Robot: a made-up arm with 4 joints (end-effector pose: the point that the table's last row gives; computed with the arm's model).
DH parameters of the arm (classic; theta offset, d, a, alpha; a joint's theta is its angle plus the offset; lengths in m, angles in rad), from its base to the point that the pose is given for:
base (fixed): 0 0.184 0 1.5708
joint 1: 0 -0.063 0.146 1.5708
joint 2: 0 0.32 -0.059 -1.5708
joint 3: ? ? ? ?
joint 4: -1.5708 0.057 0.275 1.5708
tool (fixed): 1.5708 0.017 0 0
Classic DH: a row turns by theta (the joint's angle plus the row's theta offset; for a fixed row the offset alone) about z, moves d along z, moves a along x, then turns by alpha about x.
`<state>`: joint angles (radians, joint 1 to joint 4).
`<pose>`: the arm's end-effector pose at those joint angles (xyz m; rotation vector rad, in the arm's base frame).
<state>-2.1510 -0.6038 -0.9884 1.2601</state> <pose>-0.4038 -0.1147 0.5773 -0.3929 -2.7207 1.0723</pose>
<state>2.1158 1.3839 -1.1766 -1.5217</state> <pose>0.1137 -0.0581 0.5712 -0.0259 -0.5835 -0.4199</pose>
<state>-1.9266 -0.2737 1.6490 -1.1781</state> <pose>-0.2286 0.0056 0.3647 -0.9020 0.2706 0.1074</pose>
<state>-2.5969 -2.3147 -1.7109 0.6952</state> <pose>-0.5591 -0.0801 0.2456 -0.7638 -1.5530 -1.7259</pose>
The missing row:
joint 3: -1.5708 -0.098 0.081 -1.5708
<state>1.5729 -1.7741 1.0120 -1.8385</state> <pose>0.1764 -0.1522 0.1837 0.8090 2.8985 0.0942</pose>
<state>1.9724 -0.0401 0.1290 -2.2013</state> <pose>0.1229 0.3359 0.3619 -1.2512 -1.1223 -2.1343</pose>
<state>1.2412 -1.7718 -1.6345 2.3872</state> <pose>0.3182 -0.3311 0.0051 0.5997 0.2875 -0.1572</pose>
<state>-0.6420 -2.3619 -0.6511 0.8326</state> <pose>-0.0673 0.0079 -0.4795 0.3187 1.5650 2.0209</pose>
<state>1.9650 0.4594 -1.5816 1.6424</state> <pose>0.4145 0.3378 0.1590 2.0704 -0.2258 0.4060</pose>
